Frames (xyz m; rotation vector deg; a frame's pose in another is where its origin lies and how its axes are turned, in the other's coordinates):
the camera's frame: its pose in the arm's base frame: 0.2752 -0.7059 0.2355 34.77 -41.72 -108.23
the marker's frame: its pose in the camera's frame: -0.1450 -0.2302 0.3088 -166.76 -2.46 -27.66
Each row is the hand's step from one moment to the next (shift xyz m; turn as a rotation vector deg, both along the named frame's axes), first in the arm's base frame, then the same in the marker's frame.
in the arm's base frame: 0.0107 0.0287 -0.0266 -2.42 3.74 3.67
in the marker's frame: -0.0327 0.0235 0.0050 -1.05 -0.96 -5.59
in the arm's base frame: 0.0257 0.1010 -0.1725 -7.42 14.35 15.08
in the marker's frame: -0.1184 0.1544 0.0525 -4.99 -5.44 -20.83
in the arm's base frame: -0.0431 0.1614 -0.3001 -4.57 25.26 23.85
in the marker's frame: -0.1426 0.3093 0.0440 -14.18 -11.60 -29.87
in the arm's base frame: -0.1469 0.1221 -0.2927 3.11 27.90 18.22
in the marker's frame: -0.0489 0.3461 -0.0033 -21.58 -10.16 -23.48
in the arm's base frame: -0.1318 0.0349 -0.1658 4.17 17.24 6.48
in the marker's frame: 0.0283 0.2124 -0.0132 -15.30 -3.43 -10.52
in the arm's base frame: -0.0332 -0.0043 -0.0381 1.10 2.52 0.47
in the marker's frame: 0.0180 0.0474 0.0020 -2.59 -0.35 -0.97
